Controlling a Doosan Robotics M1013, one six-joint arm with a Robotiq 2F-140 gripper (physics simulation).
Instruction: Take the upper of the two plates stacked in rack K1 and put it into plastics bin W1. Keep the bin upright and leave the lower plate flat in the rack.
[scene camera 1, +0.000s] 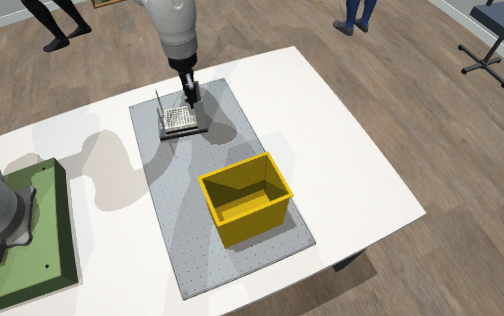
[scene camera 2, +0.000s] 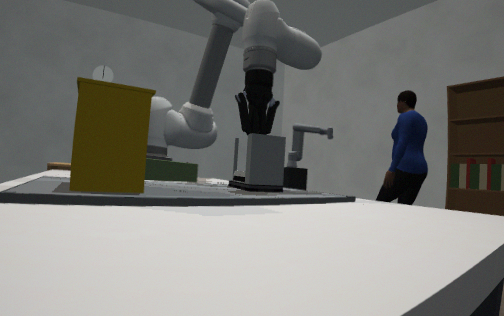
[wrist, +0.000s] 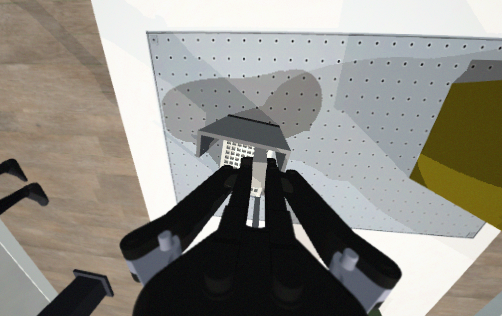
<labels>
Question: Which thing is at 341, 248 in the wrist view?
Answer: My gripper.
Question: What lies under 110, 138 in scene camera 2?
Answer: A yellow plastics bin W1.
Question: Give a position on a yellow plastics bin W1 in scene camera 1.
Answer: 247, 198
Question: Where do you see my gripper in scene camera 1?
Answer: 193, 112
</labels>
